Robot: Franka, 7 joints.
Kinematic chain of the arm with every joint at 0, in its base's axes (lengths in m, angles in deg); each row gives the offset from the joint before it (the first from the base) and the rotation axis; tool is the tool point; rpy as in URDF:
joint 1: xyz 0 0 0.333 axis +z
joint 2: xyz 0 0 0 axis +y
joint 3: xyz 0 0 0.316 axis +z
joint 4: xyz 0.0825 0 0 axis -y
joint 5: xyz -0.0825 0 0.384 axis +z
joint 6: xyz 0 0 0 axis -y
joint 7: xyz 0.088 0 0 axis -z
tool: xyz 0 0 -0.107 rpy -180 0 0
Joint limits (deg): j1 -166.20..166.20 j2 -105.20..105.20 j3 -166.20..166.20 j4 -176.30..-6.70 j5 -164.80..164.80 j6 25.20..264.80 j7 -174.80..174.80
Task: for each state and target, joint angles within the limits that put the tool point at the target. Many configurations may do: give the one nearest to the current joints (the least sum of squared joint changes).
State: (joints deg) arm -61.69 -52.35 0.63 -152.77 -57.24 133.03 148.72
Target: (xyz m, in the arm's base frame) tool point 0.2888 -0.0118 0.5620
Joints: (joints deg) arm -33.25 -68.48 26.51 -159.84 -57.01 139.19 148.72
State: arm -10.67 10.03 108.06 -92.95 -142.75 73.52 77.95
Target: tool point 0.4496 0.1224 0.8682
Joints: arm -44.20 19.17 96.17 -76.20 -138.53 43.09 77.95
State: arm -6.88 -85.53 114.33 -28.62 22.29 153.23 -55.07
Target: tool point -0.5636 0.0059 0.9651
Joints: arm 5.04 -41.34 111.52 -10.16 23.08 158.83 -55.07
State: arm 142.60 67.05 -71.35 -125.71 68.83 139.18 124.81
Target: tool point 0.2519 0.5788 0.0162
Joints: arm 121.68 89.23 -58.12 -94.67 68.76 140.87 124.81
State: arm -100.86 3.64 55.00 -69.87 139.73 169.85 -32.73
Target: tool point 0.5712 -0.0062 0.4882
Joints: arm -72.51 7.50 78.33 -108.41 145.67 173.70 -32.73
